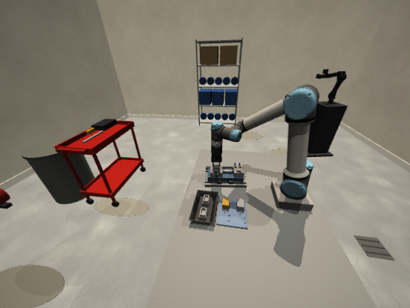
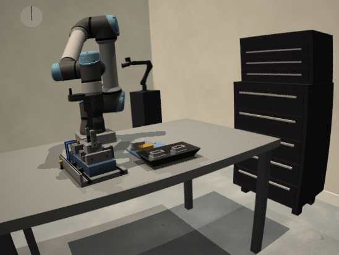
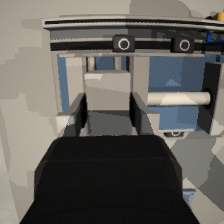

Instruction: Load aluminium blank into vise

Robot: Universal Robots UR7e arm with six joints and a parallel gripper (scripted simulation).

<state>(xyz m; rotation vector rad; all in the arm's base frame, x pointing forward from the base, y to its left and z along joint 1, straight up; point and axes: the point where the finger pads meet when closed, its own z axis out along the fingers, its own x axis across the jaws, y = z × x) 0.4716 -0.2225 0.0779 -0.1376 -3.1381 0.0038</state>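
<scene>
Now: hand 7 cm past the vise, 1 cm to the right of it and 9 cm above it. The rest, counted from my hand: brass blank: 3 cm behind, 28 cm to the left, 11 cm below; then aluminium blank: 3 cm below.
</scene>
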